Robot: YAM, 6 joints.
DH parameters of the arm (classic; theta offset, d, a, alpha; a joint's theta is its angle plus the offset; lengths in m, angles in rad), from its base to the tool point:
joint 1: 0 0.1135 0.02 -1.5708
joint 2: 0 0 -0.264 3.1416
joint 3: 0.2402 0 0.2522 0
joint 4: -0.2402 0 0.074 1.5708
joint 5: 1.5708 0 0 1.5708
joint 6: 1.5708 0.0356 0 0
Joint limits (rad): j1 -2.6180..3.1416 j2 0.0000..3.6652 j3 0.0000..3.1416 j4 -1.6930..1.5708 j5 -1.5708..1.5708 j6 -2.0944..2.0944
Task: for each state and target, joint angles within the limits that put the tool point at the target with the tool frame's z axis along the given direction. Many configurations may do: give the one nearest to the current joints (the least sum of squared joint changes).
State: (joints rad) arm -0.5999 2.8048 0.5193 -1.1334 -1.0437 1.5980
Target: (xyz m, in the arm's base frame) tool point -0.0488 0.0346 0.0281 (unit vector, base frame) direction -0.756 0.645 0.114
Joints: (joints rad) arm -0.4888 3.1684 0.1558 -0.2459 -0.2161 1.5980
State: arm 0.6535 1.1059 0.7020 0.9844 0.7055 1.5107
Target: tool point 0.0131 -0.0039 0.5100 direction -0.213 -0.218 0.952
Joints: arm 0.1847 0.7014 0.9600 1.5684 0.1762 1.5107
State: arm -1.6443 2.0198 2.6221 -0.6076 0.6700 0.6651
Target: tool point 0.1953 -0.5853 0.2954 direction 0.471 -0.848 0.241
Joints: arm -1.2596 2.7772 2.7816 0.2437 -0.1900 0.6651
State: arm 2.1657 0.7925 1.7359 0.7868 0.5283 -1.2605
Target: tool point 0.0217 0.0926 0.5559 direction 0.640 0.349 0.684
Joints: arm 1.5844 0.8539 1.2644 0.6987 0.7009 -1.2605
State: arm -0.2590 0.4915 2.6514 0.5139 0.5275 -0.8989
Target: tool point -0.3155 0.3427 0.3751 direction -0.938 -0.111 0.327
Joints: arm -0.8877 0.0020 1.9248 0.6450 0.9239 -0.8989
